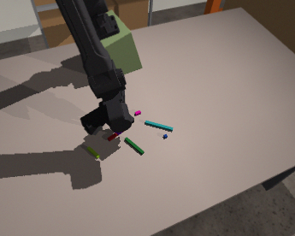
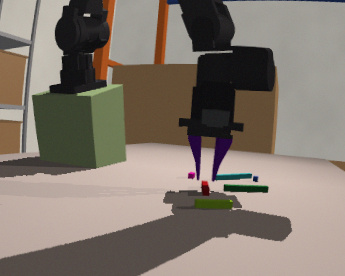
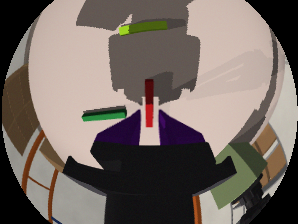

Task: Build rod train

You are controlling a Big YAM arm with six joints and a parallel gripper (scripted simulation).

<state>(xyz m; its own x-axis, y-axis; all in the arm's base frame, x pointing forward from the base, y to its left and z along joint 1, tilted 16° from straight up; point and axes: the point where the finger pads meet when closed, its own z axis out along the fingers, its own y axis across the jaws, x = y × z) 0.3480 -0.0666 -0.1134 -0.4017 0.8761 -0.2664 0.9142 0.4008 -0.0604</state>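
The red rod lies 2 cm below my hand. Also, from my hand: magenta rod: 6 cm behind, 9 cm to the left, 2 cm below; then lime rod: 5 cm ahead, 9 cm to the right, 2 cm below; then green rod: 6 cm ahead, 4 cm to the left, 2 cm below.
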